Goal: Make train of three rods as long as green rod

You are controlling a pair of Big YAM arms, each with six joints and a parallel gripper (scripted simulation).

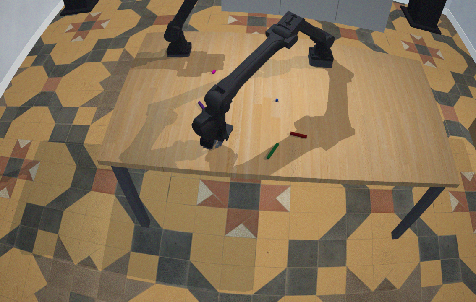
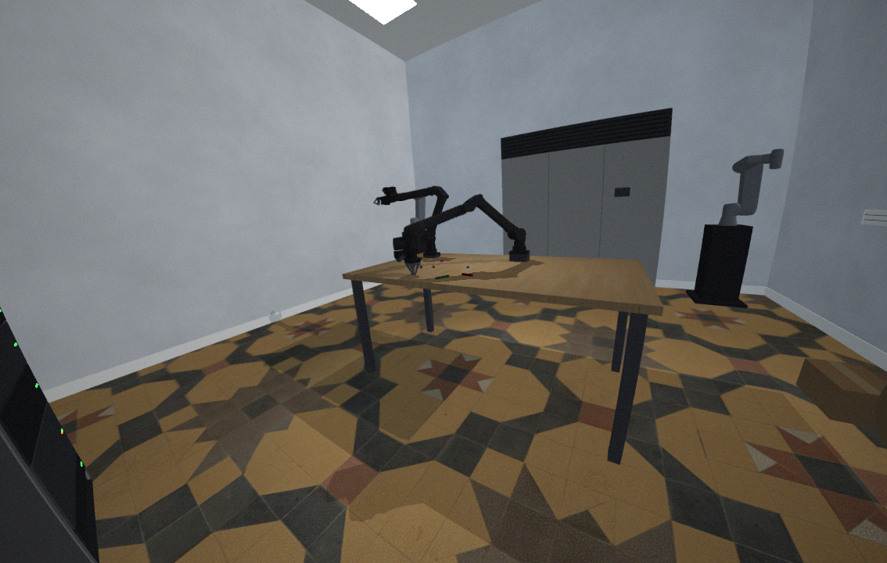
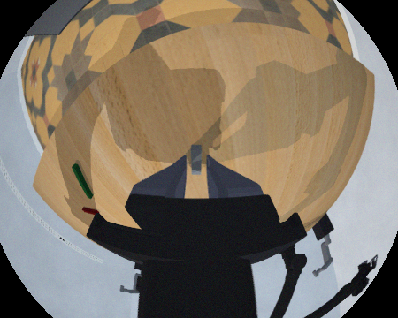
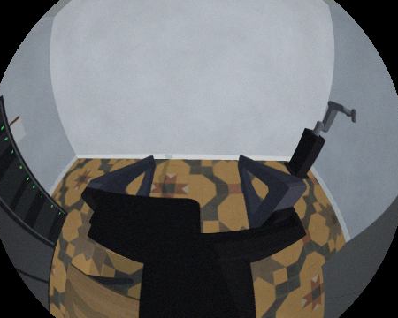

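Now: left hand right at the grey rod. The rest, counted from my left hand: green rod: 21 cm to the left, 2 cm ahead; then purple rod: 19 cm behind, 9 cm to the right; then red rod: 31 cm to the left, 7 cm behind.
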